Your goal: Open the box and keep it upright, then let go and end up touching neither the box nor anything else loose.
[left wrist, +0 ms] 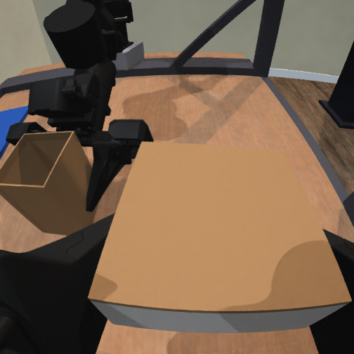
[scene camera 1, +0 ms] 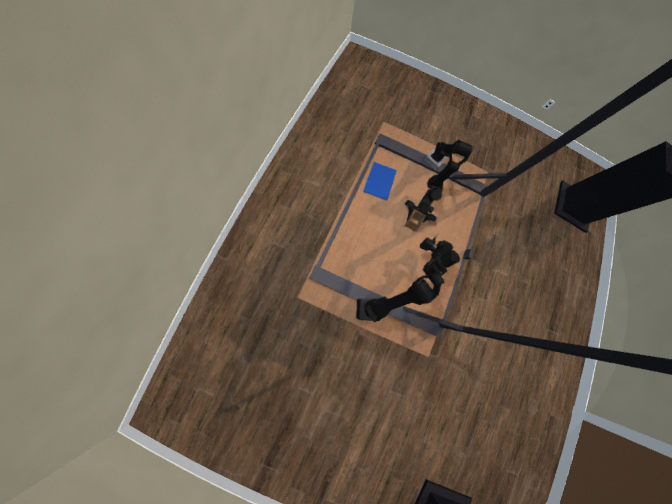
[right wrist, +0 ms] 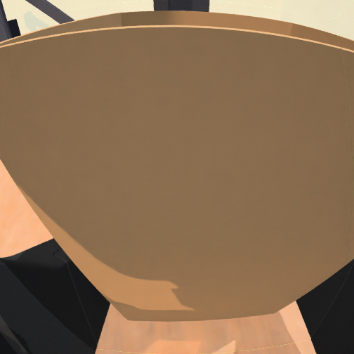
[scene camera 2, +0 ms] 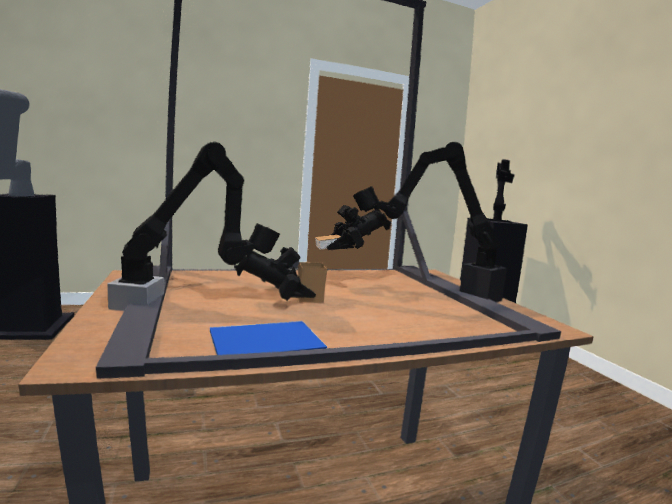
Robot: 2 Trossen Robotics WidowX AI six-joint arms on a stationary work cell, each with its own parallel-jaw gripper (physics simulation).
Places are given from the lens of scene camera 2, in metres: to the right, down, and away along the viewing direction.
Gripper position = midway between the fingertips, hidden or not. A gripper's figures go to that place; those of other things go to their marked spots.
my left gripper (scene camera 2: 324,246): -0.04, -0.02, 1.25
my right gripper (scene camera 2: 313,292): -0.06, 0.11, 1.11
flat blue mat (scene camera 2: 290,336): -0.09, 0.17, 0.82
